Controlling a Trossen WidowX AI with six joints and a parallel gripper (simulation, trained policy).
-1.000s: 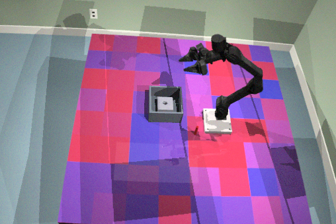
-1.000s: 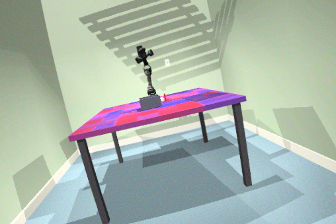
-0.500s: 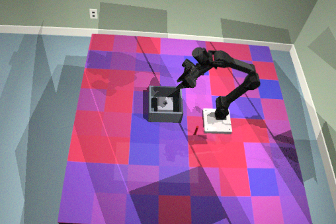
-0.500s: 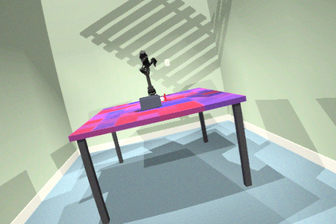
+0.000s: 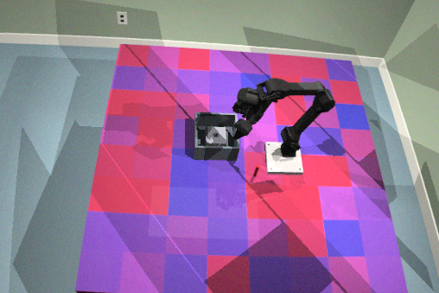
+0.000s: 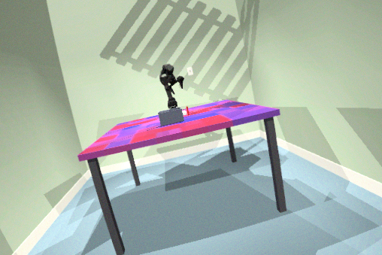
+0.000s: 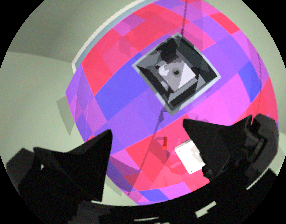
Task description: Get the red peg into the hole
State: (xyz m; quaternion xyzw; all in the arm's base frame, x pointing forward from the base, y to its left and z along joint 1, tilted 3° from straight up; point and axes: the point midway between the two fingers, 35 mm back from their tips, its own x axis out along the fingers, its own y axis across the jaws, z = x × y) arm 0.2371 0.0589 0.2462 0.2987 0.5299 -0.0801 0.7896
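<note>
Now: gripper tip 100 mm past the red peg, 60 mm to the right of it and 190 mm above it. Round my gripper tip: box: 70 mm ahead, 110 mm to the right, 200 mm below.
</note>
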